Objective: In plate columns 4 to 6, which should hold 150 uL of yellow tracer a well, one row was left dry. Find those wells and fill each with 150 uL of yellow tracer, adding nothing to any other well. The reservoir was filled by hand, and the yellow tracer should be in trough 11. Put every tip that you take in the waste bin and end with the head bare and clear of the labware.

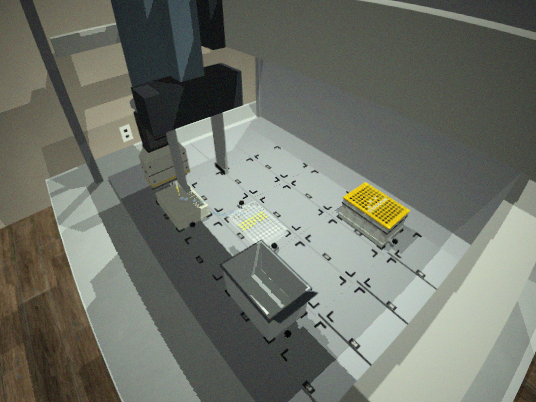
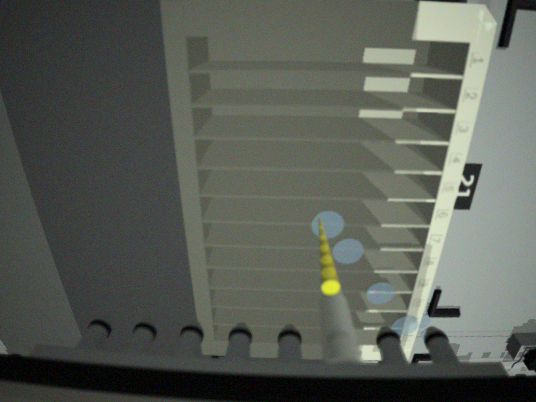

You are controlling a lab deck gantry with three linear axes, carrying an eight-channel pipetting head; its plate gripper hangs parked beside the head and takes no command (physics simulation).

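The pipetting head [image 1: 165, 167] is over the reservoir [image 1: 180, 212] [image 2: 182, 200] at the left. One tip [image 2: 340, 325] is on the head, with yellow liquid [image 2: 327, 272] in its lower part; the other nozzles are bare. Whether its end touches any liquid cannot be told. The troughs look grey, and the lowest-numbered end is at the top; trough 11 is near the nozzles and hard to make out. The plate [image 1: 275, 233] has a yellow block of wells [image 1: 252, 220]; its dry row is too small to tell. The parked plate gripper [image 1: 204, 180] has its fingers apart, empty.
The grey waste bin [image 1: 295, 320] stands in front of the plate. The yellow tip rack [image 1: 392, 220] stands at the right. Several pale blue round patches [image 2: 348, 251] show over the reservoir. A black deck label [image 2: 468, 186] is beside its numbered rim.
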